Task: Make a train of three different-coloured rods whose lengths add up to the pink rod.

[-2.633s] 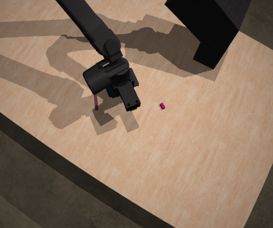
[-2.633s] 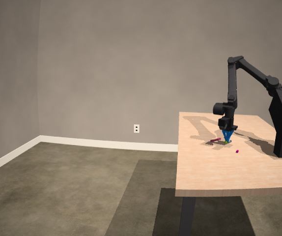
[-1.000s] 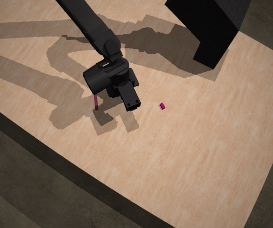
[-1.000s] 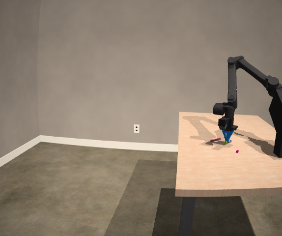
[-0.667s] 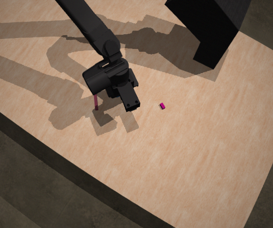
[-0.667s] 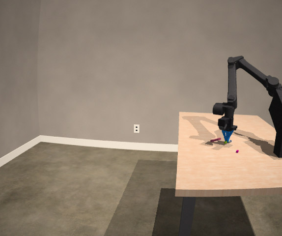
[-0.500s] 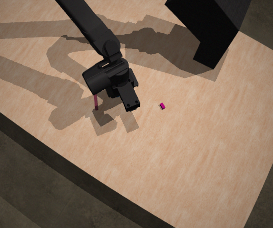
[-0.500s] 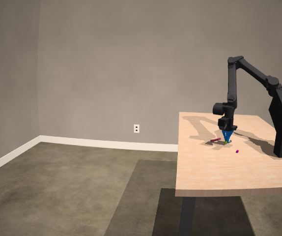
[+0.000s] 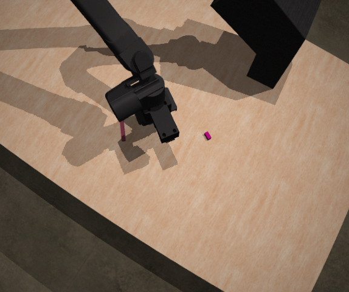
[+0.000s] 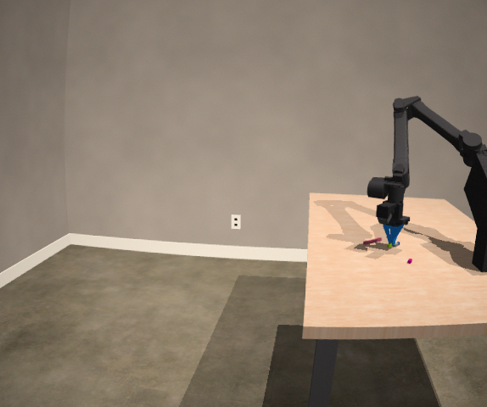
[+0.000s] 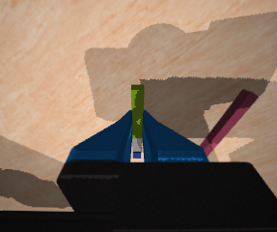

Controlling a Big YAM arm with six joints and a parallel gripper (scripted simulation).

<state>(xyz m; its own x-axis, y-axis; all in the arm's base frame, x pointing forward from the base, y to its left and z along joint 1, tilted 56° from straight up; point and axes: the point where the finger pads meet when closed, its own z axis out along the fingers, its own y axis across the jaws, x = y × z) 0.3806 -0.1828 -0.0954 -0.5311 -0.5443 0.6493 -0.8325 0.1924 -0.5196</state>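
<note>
Right now the lime rod is 10 mm below my hand. From my hand the other things lie so: grey rod (20 mm behind, 30 mm to the right, 20 mm below); then pink rod (60 mm ahead, 70 mm to the right, 20 mm below); then blue rod (30 mm behind, 50 mm to the right, 20 mm below).
</note>
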